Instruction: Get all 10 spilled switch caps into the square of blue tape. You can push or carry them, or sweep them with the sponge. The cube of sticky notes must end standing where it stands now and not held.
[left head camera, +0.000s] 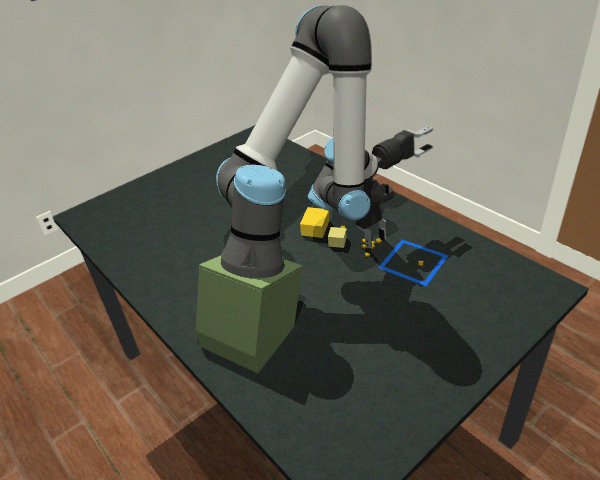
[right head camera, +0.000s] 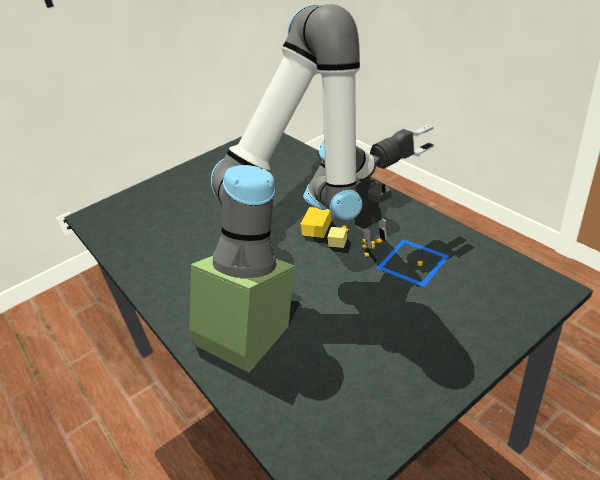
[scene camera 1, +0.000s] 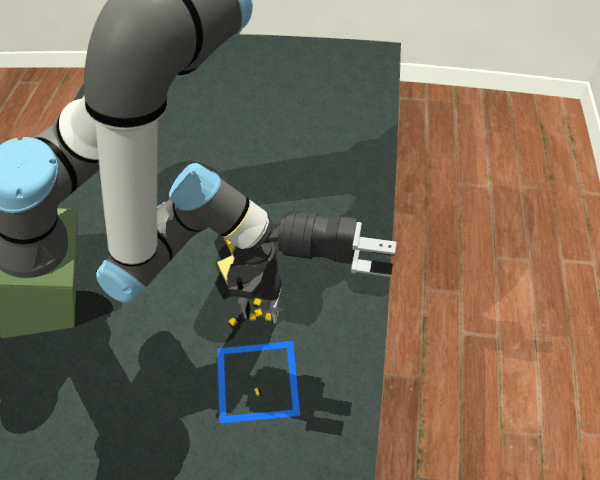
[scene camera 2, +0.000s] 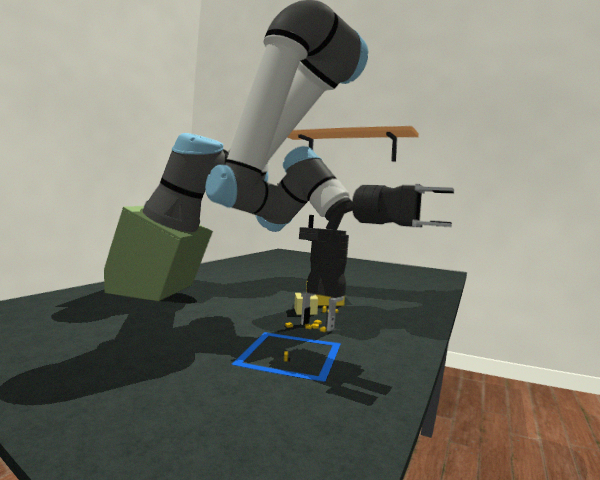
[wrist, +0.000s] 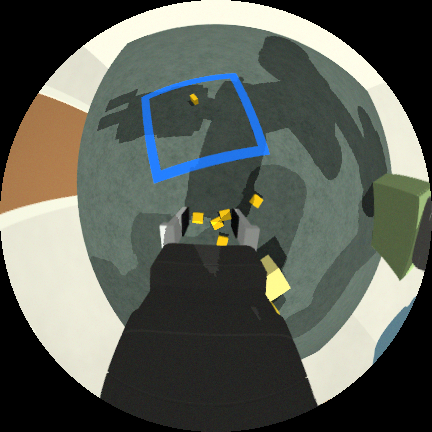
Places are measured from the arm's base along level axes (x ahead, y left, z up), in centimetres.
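Pixels of known places: hand, its tool point: (left head camera: 375, 237) (right head camera: 375, 237) (scene camera 1: 260, 312) (scene camera 2: 317, 318) (wrist: 209, 220); arm's base, origin of its link: (left head camera: 252, 264) (right head camera: 243, 264) (scene camera 1: 28, 244) (scene camera 2: 170, 219).
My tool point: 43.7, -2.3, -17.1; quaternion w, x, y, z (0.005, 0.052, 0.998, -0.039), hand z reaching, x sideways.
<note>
For each thing: its middle in the pictures, then the offset to it from my tool point, as dx, dy, dz.
- yellow switch cap, middle of its body: (wrist: 193, 98) (scene camera 2: 286, 356) (scene camera 1: 257, 392) (right head camera: 420, 263) (left head camera: 420, 263) +1.2, -15.9, -1.7
- pale sticky-note cube, middle of its body: (wrist: 265, 280) (scene camera 1: 233, 270) (scene camera 2: 305, 303) (right head camera: 337, 237) (left head camera: 337, 237) -6.9, +9.2, -0.4
- bright yellow sponge, middle of its body: (scene camera 2: 324, 293) (right head camera: 316, 222) (left head camera: 315, 222) -6.3, +19.4, -0.1
One yellow switch cap (left head camera: 420, 263) (right head camera: 419, 263) (scene camera 1: 257, 391) (scene camera 2: 286, 356) (wrist: 194, 99) is inside the blue tape square (left head camera: 425, 283) (scene camera 1: 220, 385) (wrist: 148, 130). My lower gripper (left head camera: 375, 241) (scene camera 1: 260, 318) (wrist: 210, 221) points down, open, low around several loose caps. Another cap (left head camera: 367, 254) (scene camera 1: 232, 321) (wrist: 256, 201) lies outside the fingers on the robot base's side. More caps (left head camera: 343, 227) (scene camera 2: 324, 308) show behind the pale sticky-note cube (left head camera: 337, 237) (right head camera: 337, 237) (wrist: 276, 285), partly hidden. The cube stands on the table beside the bright yellow sponge (left head camera: 314, 222) (right head camera: 315, 222).
The second gripper (left head camera: 426, 141) (scene camera 1: 376, 257) (scene camera 2: 445, 207) on the bracket is open and sticks out sideways, high toward the table's far edge. The green base block (left head camera: 230, 310) (scene camera 2: 140, 255) carries the arm. A wooden shelf (scene camera 2: 355, 132) is on the wall.
</note>
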